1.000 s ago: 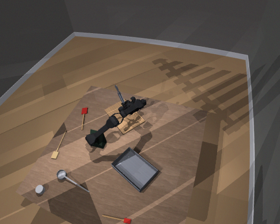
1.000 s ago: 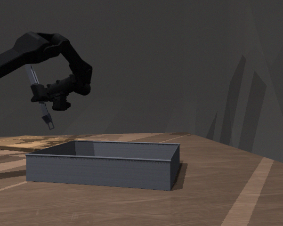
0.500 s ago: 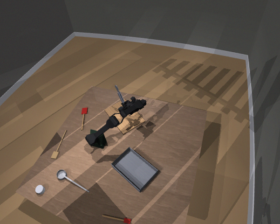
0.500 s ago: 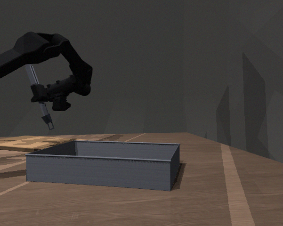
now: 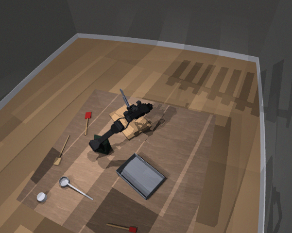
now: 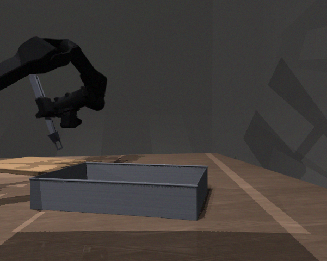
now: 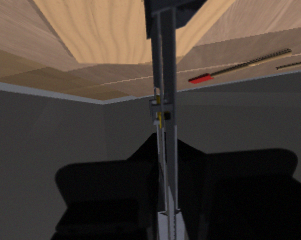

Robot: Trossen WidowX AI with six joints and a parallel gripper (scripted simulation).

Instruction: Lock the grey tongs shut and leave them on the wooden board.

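Now: the wooden board 17 cm below my gripper tip. The rest, counted from my gripper tip: roasting tin: 46 cm to the right, 31 cm ahead, 15 cm below; red spatula: 38 cm behind, 17 cm below, 14 cm to the right.
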